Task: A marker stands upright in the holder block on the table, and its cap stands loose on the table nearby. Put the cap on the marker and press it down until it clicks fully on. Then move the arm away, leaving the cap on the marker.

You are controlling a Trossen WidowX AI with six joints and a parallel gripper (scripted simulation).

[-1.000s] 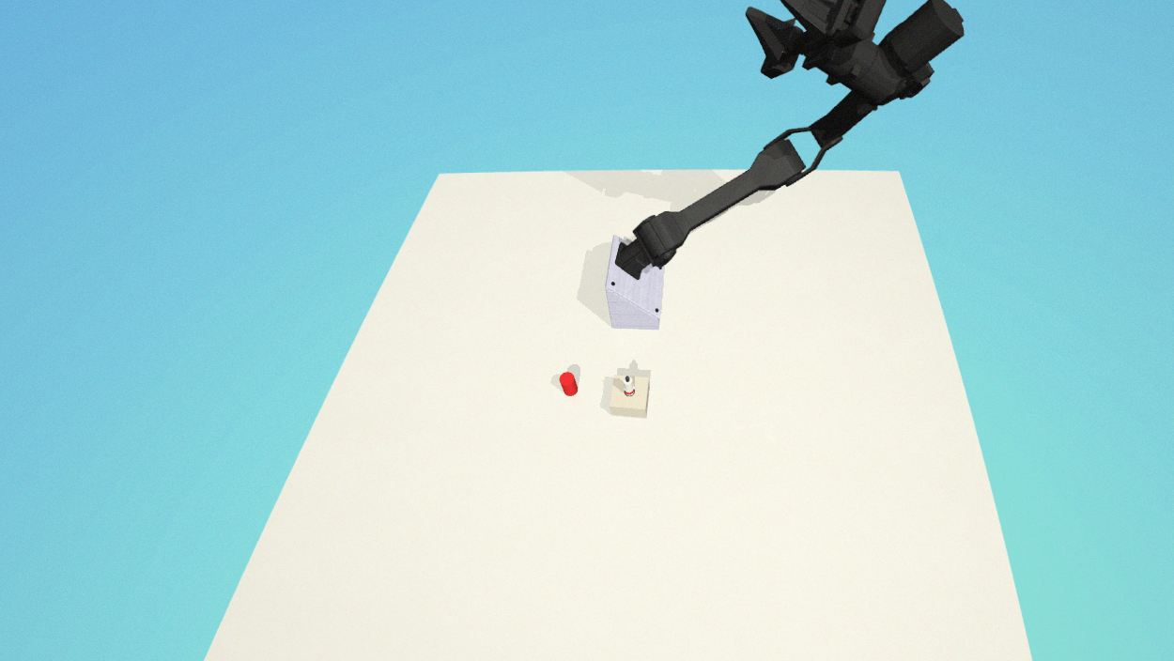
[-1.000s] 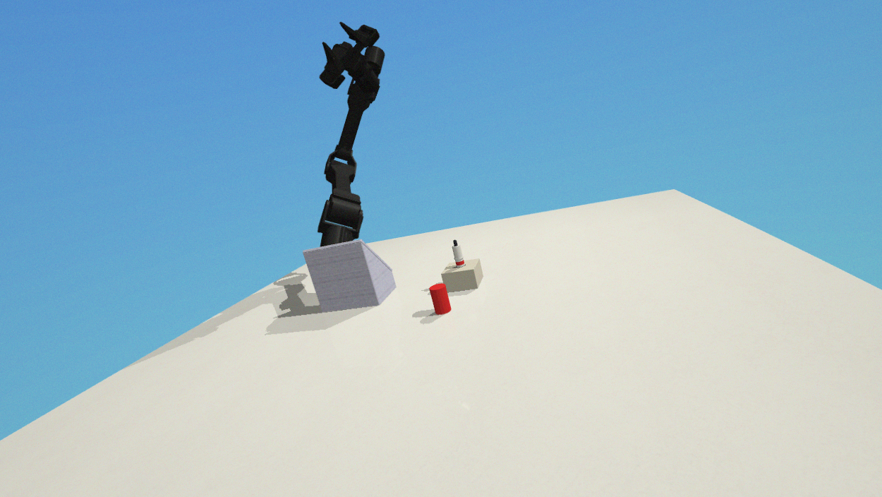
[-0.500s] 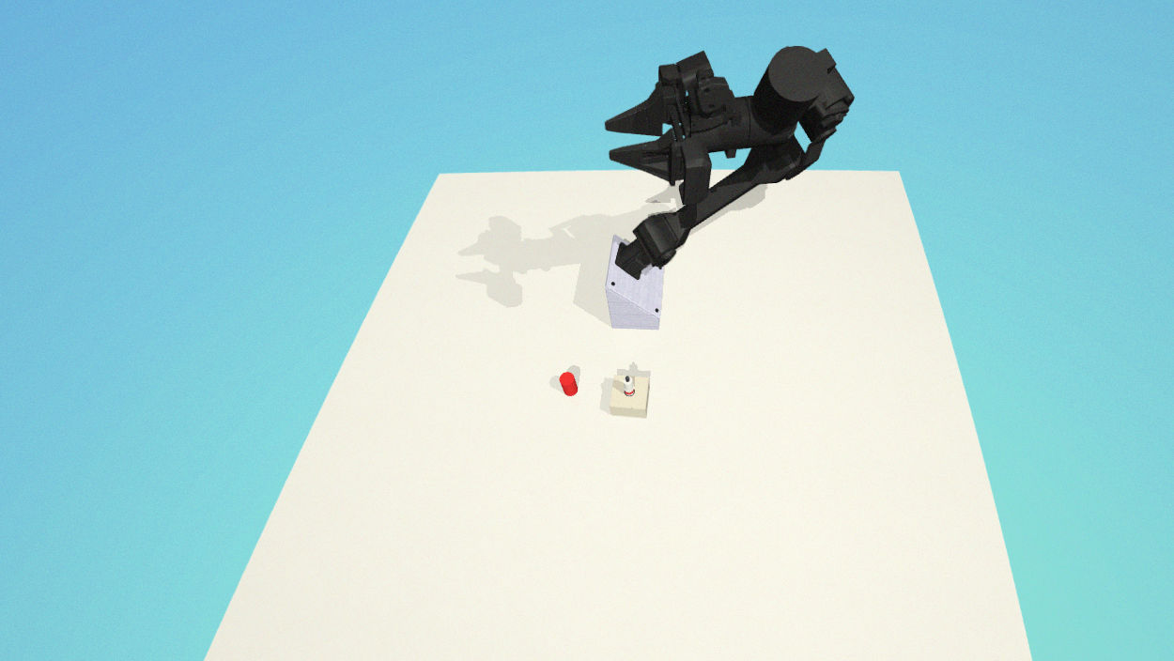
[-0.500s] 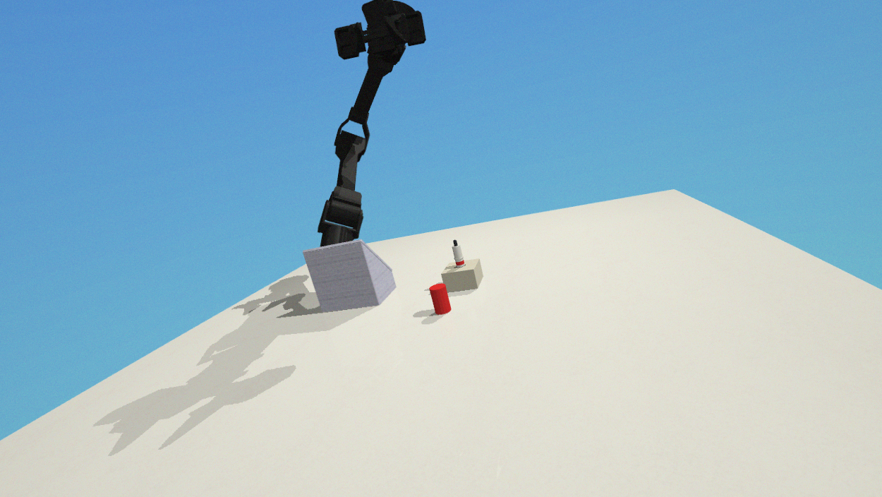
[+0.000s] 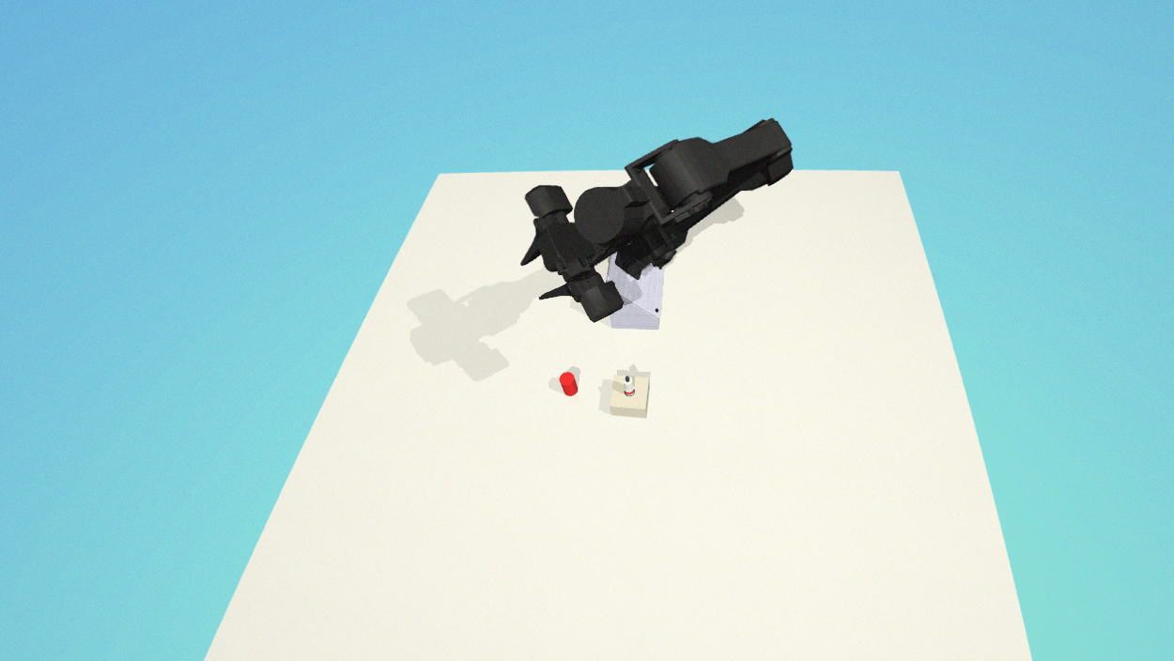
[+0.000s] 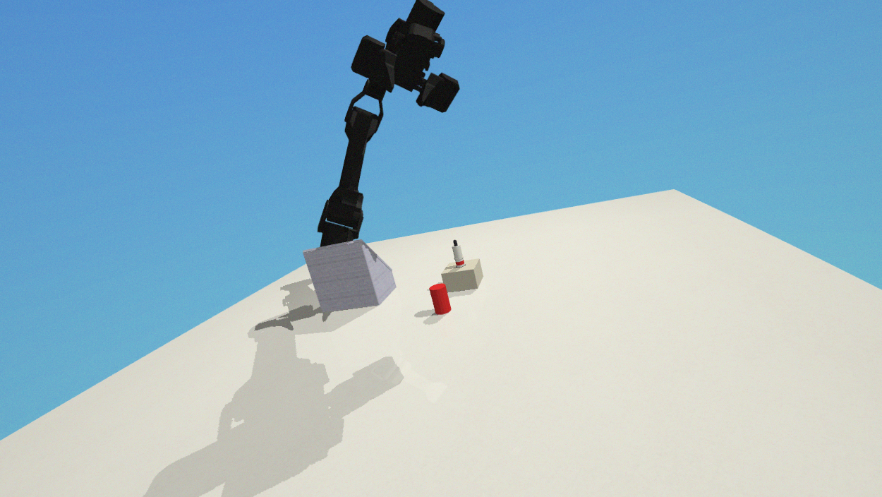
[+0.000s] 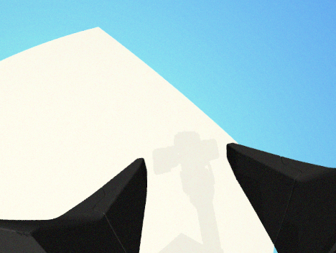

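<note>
Right now my gripper tip is 2 cm past the red cap, 1 cm to the left of it and 34 cm above it. Also, from my gripper tip: tan holder block: 1 cm behind, 11 cm to the left, 35 cm below.
</note>
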